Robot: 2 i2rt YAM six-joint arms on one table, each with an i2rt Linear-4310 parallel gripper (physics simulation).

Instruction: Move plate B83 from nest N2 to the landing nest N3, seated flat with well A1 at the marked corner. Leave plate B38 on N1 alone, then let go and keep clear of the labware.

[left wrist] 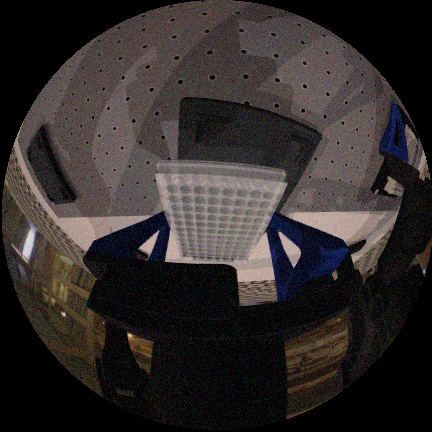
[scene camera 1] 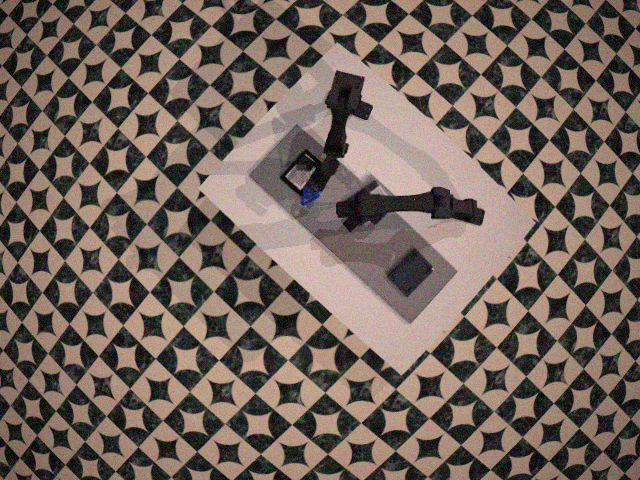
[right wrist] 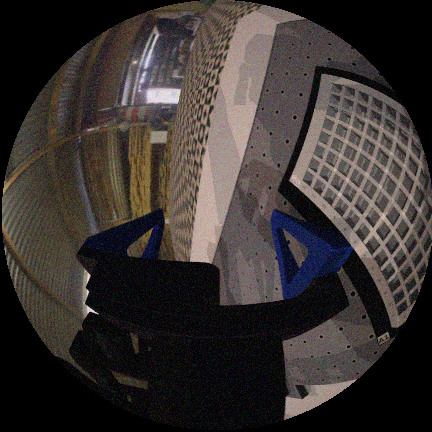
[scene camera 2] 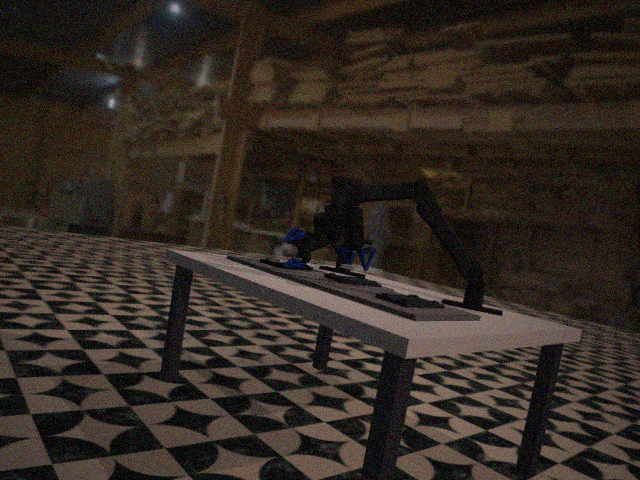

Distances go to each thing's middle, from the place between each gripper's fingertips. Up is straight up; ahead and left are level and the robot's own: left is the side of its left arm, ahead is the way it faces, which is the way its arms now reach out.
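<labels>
The black-framed grid rack [right wrist: 353, 165] has my right gripper 9 cm past it, and I see that this gripper is also 9 cm to the left of the rack and 4 cm above it. My left hand is 9 cm short of the rack and 3 cm above it, and it is 30 cm to the left of the rack.
</labels>
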